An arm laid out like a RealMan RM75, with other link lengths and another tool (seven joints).
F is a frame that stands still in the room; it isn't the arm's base.
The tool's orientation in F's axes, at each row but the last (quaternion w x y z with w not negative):
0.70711, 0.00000, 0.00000, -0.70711
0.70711, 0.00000, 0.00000, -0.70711
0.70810, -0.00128, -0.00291, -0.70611
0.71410, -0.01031, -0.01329, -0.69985
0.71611, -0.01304, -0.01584, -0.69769
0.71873, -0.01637, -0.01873, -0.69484
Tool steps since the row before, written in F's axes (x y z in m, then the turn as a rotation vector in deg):
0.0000, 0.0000, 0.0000, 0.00, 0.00, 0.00
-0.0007, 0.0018, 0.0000, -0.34, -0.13, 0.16
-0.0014, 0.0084, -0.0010, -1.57, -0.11, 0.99
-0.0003, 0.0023, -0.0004, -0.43, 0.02, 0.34
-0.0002, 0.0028, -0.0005, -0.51, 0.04, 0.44
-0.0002, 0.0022, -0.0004, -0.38, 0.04, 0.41
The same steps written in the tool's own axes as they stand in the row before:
0.0000, 0.0000, 0.0000, 0.00, 0.00, 0.00
-0.0018, -0.0007, 0.0000, 0.13, -0.34, 0.16
-0.0084, -0.0014, -0.0009, 0.11, -1.57, 0.99
-0.0023, -0.0003, -0.0003, -0.02, -0.43, 0.34
-0.0028, -0.0001, -0.0004, -0.04, -0.51, 0.44
-0.0022, -0.0001, -0.0003, -0.03, -0.38, 0.41

